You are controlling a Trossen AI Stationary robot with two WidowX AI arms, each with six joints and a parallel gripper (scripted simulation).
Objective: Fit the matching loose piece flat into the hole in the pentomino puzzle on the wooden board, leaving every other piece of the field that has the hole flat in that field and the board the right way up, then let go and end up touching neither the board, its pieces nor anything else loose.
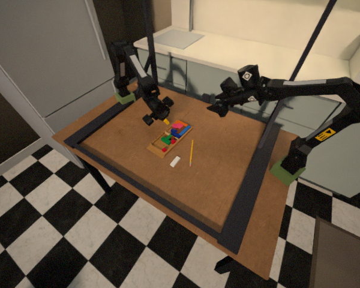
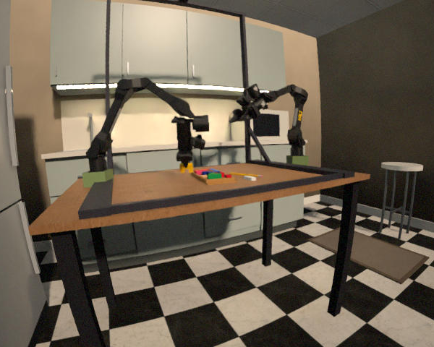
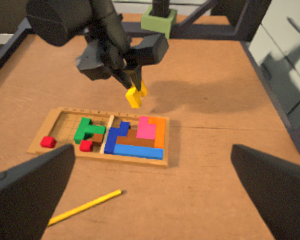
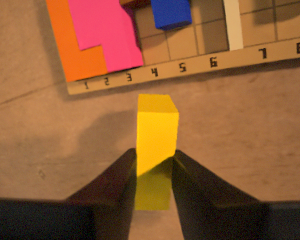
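The green piece is 70 mm ahead of my right hand, 90 mm to the left of it and 70 mm below it. From my right hand the other things lie so: yellow pencil: 80 mm ahead, 250 mm to the left, 80 mm below; white eraser: 170 mm ahead, 210 mm to the left, 80 mm below; yellow piece: 20 mm behind, 10 mm to the left, 40 mm below.
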